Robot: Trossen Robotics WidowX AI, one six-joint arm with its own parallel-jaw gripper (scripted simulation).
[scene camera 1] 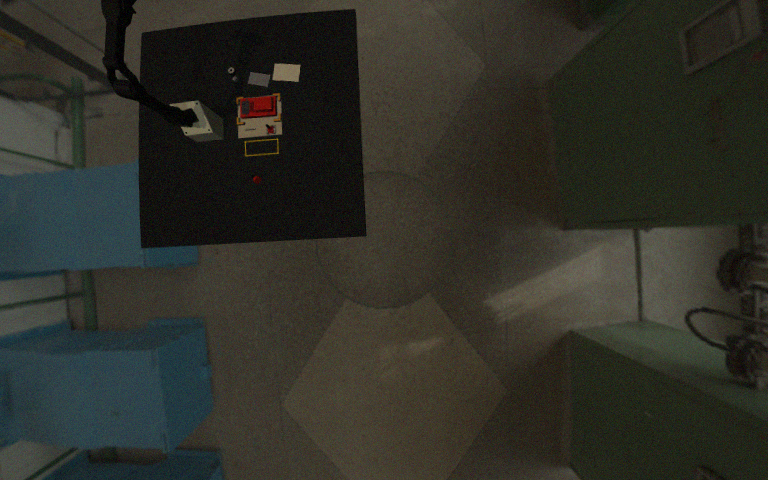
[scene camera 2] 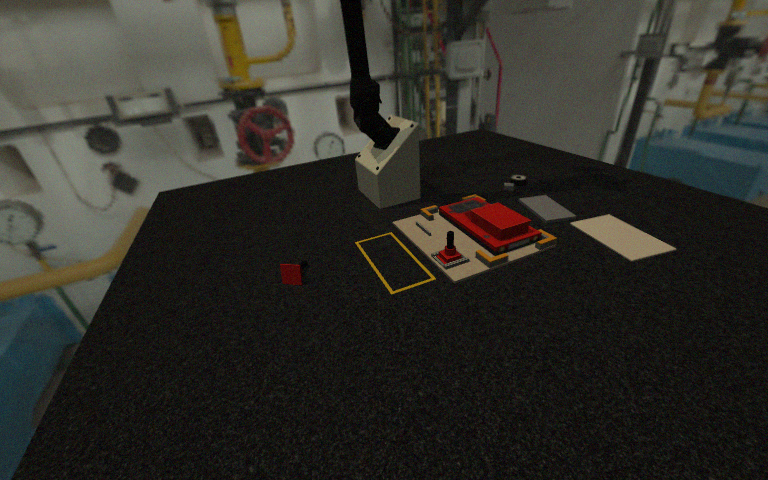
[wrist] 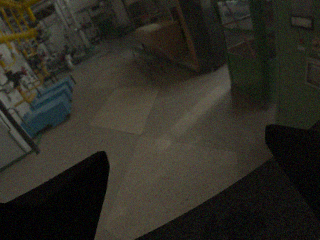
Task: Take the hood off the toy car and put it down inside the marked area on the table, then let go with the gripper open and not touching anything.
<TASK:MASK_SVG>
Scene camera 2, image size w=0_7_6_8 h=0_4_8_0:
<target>hood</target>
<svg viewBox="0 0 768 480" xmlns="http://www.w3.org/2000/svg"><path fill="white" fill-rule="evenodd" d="M470 210L472 212L471 222L500 241L527 233L529 223L531 222L530 219L499 202Z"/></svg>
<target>beige plate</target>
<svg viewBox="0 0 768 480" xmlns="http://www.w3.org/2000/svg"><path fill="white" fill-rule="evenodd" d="M569 223L629 262L677 250L610 214Z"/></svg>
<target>grey plate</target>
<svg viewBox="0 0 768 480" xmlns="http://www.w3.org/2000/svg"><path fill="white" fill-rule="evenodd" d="M518 199L520 204L545 224L576 219L576 215L547 195Z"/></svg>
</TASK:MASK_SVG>
